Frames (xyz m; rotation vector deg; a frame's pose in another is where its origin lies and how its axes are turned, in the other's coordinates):
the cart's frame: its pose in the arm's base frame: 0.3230 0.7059 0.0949 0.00 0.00 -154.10
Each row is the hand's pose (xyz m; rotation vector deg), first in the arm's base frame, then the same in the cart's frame.
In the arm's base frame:
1: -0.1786 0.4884 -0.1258 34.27 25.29 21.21
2: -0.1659 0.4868 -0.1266 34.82 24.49 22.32
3: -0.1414 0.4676 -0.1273 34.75 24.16 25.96
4: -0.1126 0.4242 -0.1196 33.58 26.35 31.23
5: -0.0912 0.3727 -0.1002 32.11 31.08 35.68
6: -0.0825 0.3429 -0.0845 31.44 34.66 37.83
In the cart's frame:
1: 0.5462 -0.0234 -0.2207 -25.41 58.51 164.66
2: 0.5355 -0.0165 -0.2215 -24.19 59.36 165.70
3: 0.5218 0.0115 -0.2222 23.83 -59.39 -166.95
4: 0.5149 0.0631 -0.2145 26.58 -56.56 -161.98
5: 0.5181 0.1188 -0.1951 32.84 -54.41 -156.79
6: 0.5233 0.1494 -0.1794 37.43 -53.78 -153.60

